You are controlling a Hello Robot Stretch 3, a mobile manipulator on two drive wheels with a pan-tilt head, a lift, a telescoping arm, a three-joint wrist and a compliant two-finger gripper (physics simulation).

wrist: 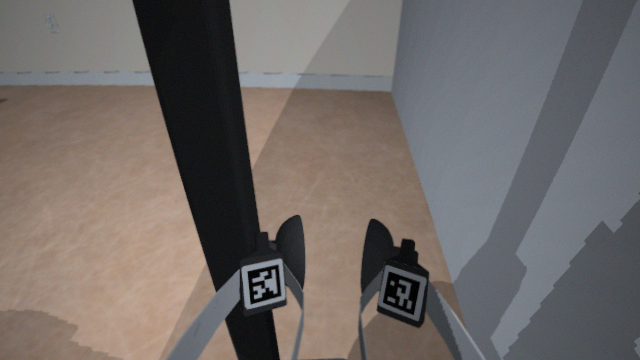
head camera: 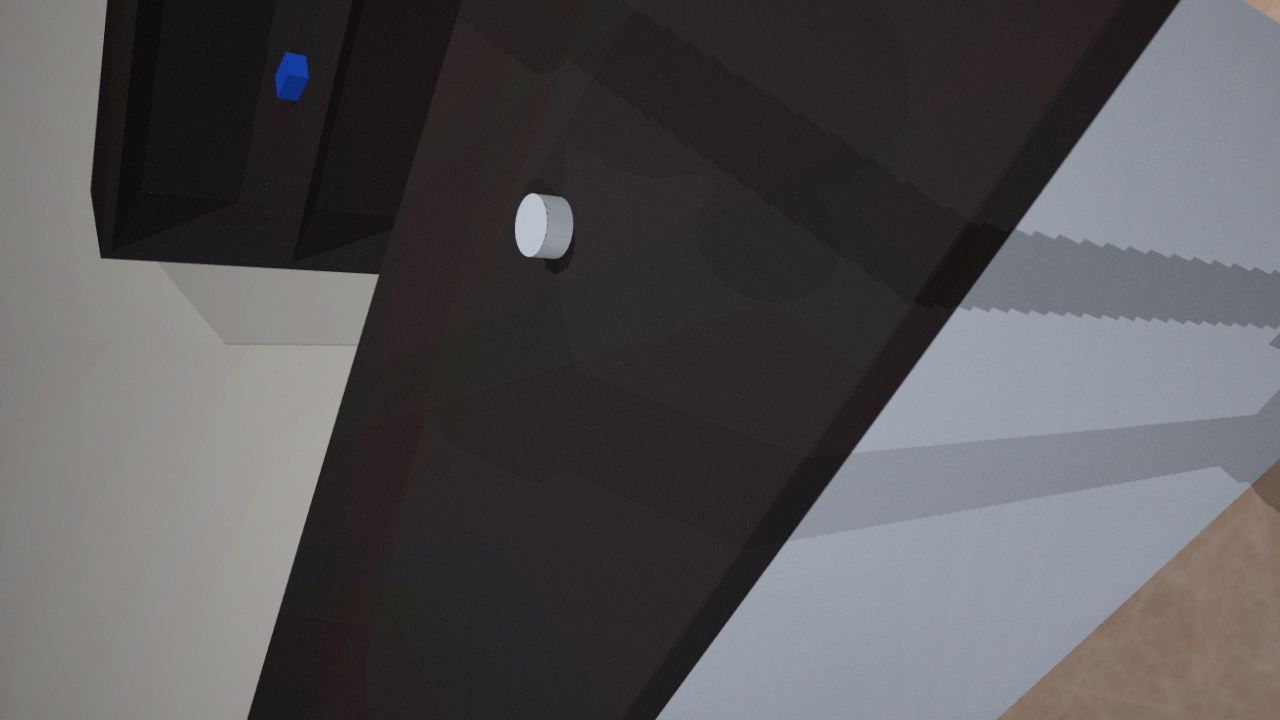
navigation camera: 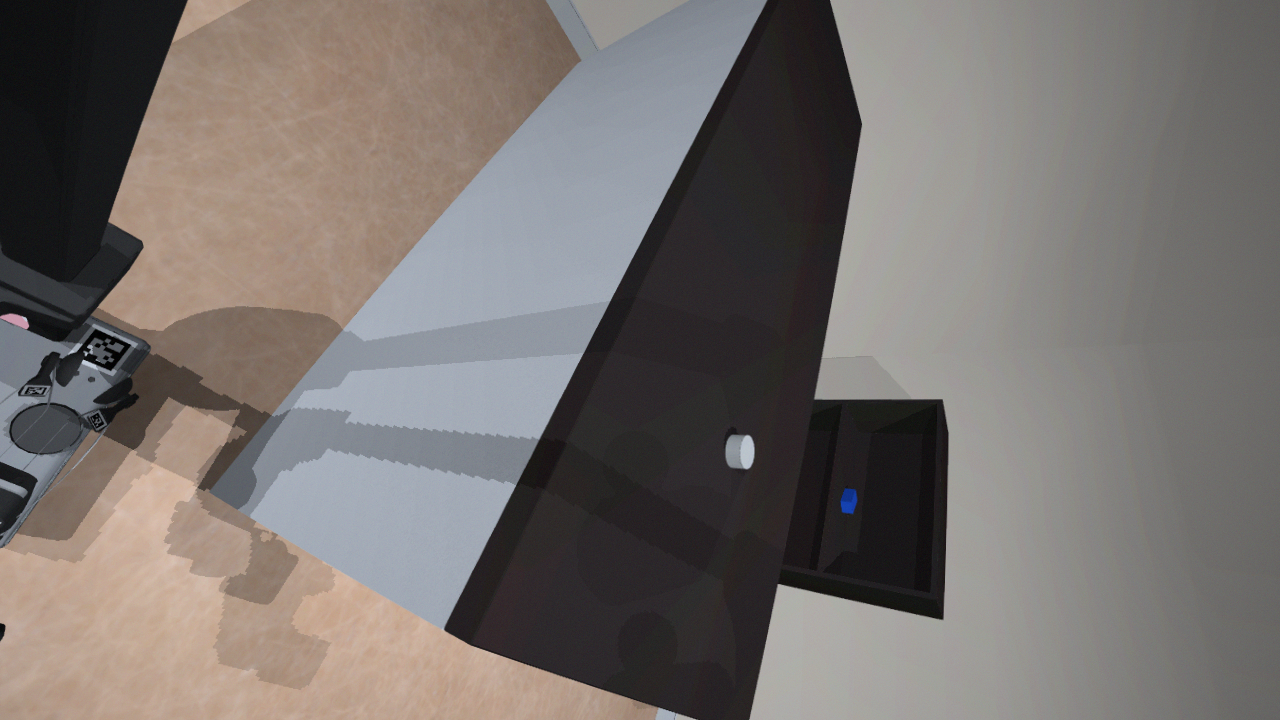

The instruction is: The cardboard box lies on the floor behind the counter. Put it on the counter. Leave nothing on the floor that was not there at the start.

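Pixels of known places: gripper, between the fingertips: [wrist: 334, 242] [navigation camera: 105, 366]; robot's base, origin of its link: [navigation camera: 45, 423].
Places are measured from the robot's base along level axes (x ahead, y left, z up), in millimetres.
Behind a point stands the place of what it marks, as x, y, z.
Note:
The cardboard box does not show in these views. The counter [head camera: 680, 376] @[427, 288, 910] [navigation camera: 716, 340] @[506, 400, 910] [wrist: 475, 75] @[354, 598, 425] has a dark top and pale grey-blue sides. In the wrist view its side stands to the right of my gripper. My gripper [wrist: 334, 242] @[6, 92, 464] [navigation camera: 90, 378] @[6, 92, 464] is open, with bare floor showing between its fingertips. It points down along the counter side, below the level of the top. In the navigation view it is at the left, over the robot's base. A white cylinder [head camera: 543, 225] @[605, 267, 934] [navigation camera: 740, 452] @[601, 266, 934] stands on the counter top.
A dark shelf [head camera: 201, 254] @[2073, 1055, 858] [navigation camera: 877, 594] @[2059, 271, 860] holding a blue block [head camera: 291, 77] @[2123, 626, 712] [navigation camera: 848, 500] @[2125, 627, 708] is beyond the counter, by the wall. A black upright post [wrist: 200, 125] stands left of the gripper. Brown floor [wrist: 100, 190] @[-706, 810, 0] [navigation camera: 358, 134] @[111, 842, 0] runs beside the counter to a far wall [wrist: 320, 35] @[91, 1859, 308].

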